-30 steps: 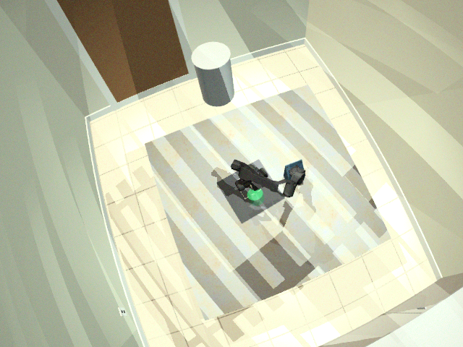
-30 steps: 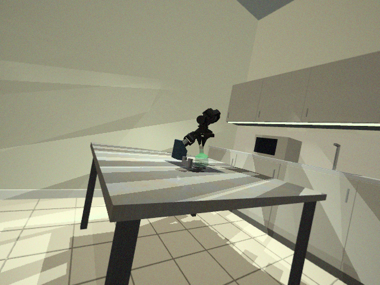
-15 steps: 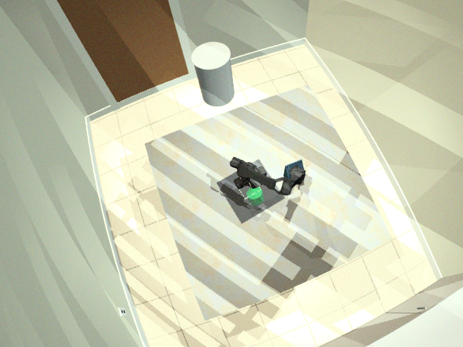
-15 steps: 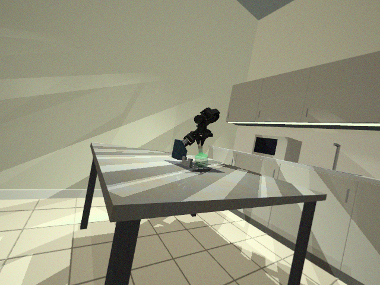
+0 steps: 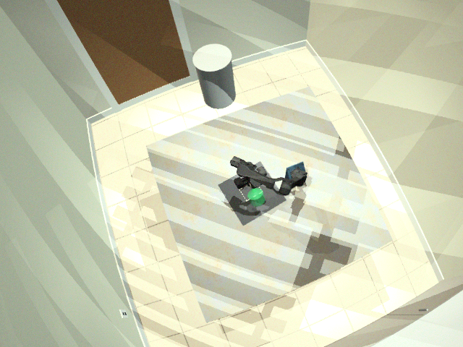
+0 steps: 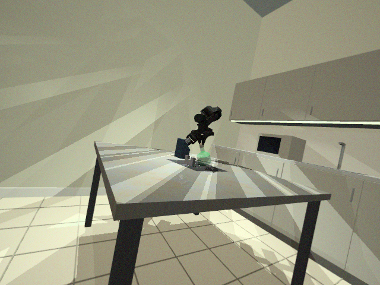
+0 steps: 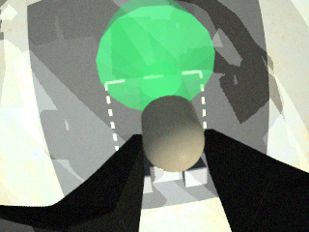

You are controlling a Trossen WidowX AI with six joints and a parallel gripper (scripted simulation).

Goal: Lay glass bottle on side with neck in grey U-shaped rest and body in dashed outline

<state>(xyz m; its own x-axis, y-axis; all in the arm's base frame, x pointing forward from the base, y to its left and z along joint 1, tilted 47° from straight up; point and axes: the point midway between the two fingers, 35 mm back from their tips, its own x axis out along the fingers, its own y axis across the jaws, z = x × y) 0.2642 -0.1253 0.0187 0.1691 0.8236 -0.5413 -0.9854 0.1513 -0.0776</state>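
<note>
The green glass bottle is 5 cm below my gripper tip and 2 cm to the left of it. The rest, counted from my gripper tip: dark grey mat (15 cm below, 1 cm to the right).
</note>
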